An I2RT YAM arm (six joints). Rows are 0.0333 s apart.
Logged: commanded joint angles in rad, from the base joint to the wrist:
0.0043 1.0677 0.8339 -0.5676 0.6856 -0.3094
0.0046 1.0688 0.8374 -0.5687 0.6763 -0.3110
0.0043 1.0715 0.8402 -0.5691 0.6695 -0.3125
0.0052 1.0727 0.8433 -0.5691 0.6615 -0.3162
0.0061 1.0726 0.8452 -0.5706 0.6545 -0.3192
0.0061 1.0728 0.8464 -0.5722 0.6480 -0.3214
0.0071 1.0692 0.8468 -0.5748 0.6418 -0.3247
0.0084 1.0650 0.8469 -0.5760 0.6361 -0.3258
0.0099 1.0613 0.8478 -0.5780 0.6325 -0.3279
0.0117 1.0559 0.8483 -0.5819 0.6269 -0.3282
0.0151 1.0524 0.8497 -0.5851 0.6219 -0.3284
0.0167 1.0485 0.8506 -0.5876 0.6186 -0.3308
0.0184 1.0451 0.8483 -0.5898 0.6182 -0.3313
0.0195 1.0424 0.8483 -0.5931 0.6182 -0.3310
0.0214 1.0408 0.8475 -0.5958 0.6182 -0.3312
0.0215 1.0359 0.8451 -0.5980 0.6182 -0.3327
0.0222 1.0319 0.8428 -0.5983 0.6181 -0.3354
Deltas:
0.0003 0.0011 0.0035 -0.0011 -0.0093 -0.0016
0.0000 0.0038 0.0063 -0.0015 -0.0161 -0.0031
0.0009 0.0050 0.0094 -0.0015 -0.0241 -0.0068
0.0018 0.0049 0.0113 -0.0030 -0.0311 -0.0098
0.0018 0.0051 0.0125 -0.0046 -0.0376 -0.0120
0.0028 0.0015 0.0129 -0.0072 -0.0438 -0.0153
0.0041 -0.0027 0.0130 -0.0084 -0.0495 -0.0164
0.0056 -0.0064 0.0139 -0.0104 -0.0531 -0.0185
0.0074 -0.0118 0.0144 -0.0143 -0.0587 -0.0188
0.0108 -0.0153 0.0158 -0.0175 -0.0637 -0.0190
0.0124 -0.0192 0.0167 -0.0200 -0.0670 -0.0214
0.0141 -0.0226 0.0144 -0.0222 -0.0674 -0.0219
0.0152 -0.0253 0.0144 -0.0255 -0.0674 -0.0216
0.0171 -0.0269 0.0136 -0.0282 -0.0674 -0.0218
0.0172 -0.0318 0.0112 -0.0304 -0.0674 -0.0233
0.0179 -0.0358 0.0089 -0.0307 -0.0675 -0.0260

